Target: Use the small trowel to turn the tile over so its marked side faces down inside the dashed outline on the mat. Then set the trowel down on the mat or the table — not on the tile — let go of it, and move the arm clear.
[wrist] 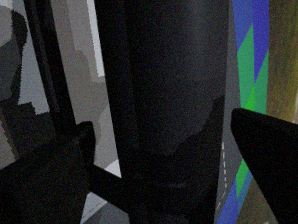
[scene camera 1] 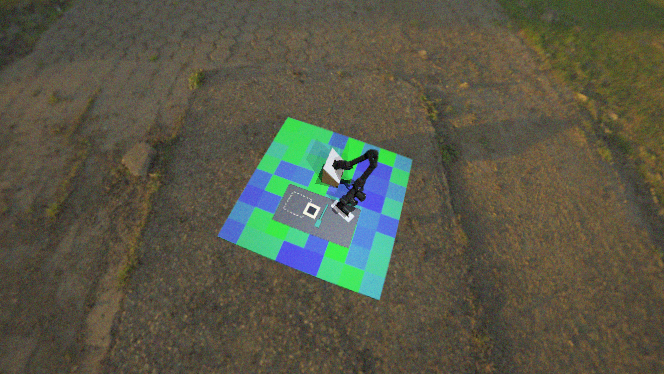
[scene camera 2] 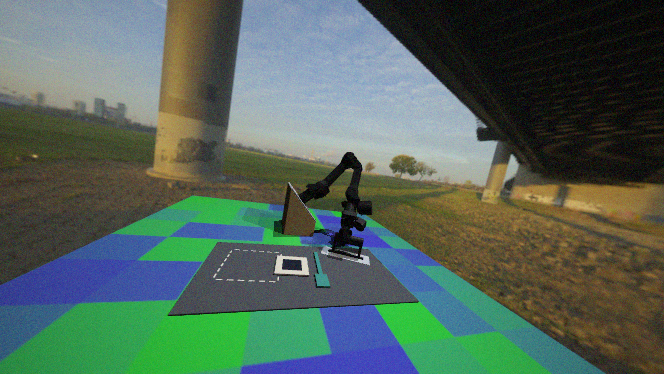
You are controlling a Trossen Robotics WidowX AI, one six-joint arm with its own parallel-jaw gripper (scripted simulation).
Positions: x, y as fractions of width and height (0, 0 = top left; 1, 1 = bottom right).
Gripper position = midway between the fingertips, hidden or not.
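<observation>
Grey mat (scene camera 2: 0.53, 0.76), (scene camera 1: 0.50, 0.61). The gripper (wrist: 0.55, 0.56) open, holding nothing.
</observation>
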